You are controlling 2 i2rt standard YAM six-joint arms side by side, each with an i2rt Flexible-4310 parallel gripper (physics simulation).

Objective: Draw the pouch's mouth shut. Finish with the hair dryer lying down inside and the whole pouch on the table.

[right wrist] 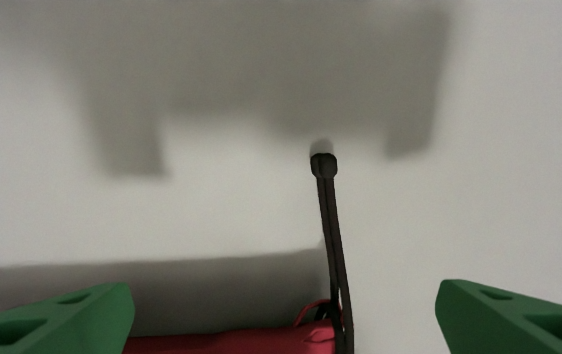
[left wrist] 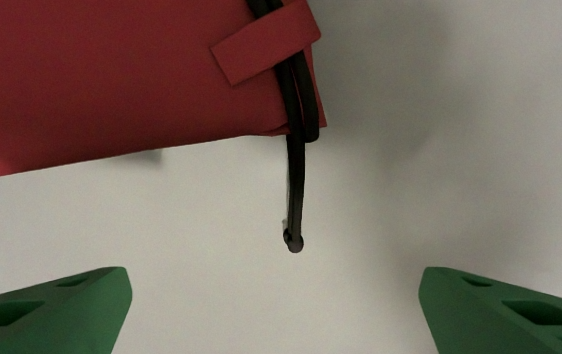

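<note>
The red pouch (left wrist: 135,85) (right wrist: 220,344) lies on the white table (left wrist: 200,215) (right wrist: 210,215). Black drawcords (left wrist: 296,185) (right wrist: 332,225) run through a red fabric loop (left wrist: 267,42) at its edge and stick out past the corner, each end showing a dark knot (left wrist: 295,243) (right wrist: 324,165). My left gripper (left wrist: 275,279) is open, its fingertips on either side of and below the cord's knot in the left wrist view. My right gripper (right wrist: 284,294) is open, with cord and the pouch's edge between its fingers in view, not gripped. The hair dryer does not show in either view.
Soft shadows of an arm and gripper fall on the table at the top of the right wrist view and at the right of the left wrist view. The pouch's shadow lies along its edge.
</note>
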